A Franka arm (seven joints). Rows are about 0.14 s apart.
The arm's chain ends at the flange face. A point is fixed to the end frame.
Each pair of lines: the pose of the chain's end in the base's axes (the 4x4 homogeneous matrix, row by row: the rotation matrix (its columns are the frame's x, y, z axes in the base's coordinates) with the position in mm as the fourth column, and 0 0 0 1 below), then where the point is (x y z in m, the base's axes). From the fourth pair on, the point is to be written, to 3 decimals.
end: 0.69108, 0.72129, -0.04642, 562.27; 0.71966, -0.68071, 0.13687, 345.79; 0.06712, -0.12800, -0.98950, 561.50; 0, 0, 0, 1
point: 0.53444 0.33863 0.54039
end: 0.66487, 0.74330, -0.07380, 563.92; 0.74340, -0.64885, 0.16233, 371.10; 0.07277, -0.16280, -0.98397, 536.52; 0, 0, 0, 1
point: 0.53591 0.36347 0.51582
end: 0.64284, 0.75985, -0.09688, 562.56; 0.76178, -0.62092, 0.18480, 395.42; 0.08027, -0.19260, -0.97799, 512.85; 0, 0, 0, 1
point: 0.53442 0.38745 0.49245
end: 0.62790, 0.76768, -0.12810, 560.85; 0.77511, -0.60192, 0.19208, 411.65; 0.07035, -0.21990, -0.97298, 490.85; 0, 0, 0, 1
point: 0.532 0.403 0.471
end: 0.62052, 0.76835, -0.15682, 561.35; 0.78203, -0.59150, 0.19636, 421.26; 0.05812, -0.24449, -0.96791, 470.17; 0, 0, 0, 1
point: 0.532 0.413 0.451
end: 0.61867, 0.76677, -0.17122, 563.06; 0.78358, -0.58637, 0.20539, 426.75; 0.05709, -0.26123, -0.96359, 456.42; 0, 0, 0, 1
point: 0.534 0.418 0.438
